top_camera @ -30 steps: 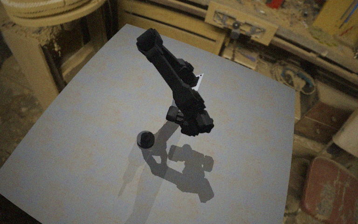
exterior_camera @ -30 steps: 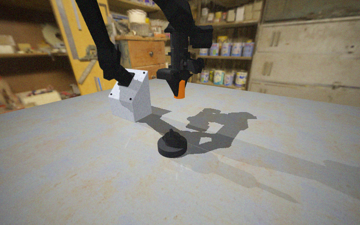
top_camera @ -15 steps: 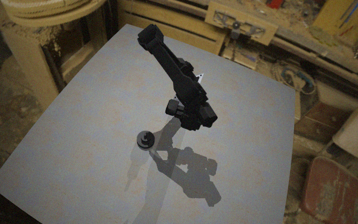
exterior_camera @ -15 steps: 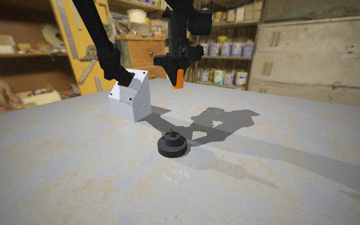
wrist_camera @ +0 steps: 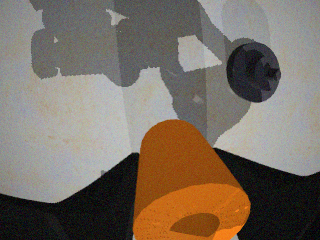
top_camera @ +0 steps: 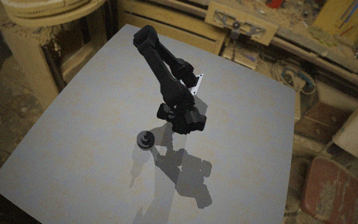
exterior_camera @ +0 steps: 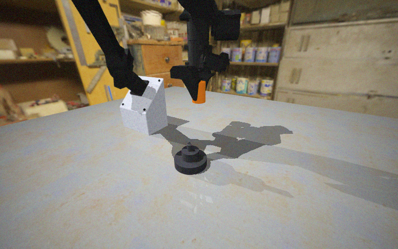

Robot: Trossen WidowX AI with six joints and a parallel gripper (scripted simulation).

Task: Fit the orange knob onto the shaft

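My gripper tip is now 60 mm short of the dark round pedestal, 130 mm to the left of it and 100 mm above it. The rest, counted from my gripper tip: orange knob: 20 mm above.
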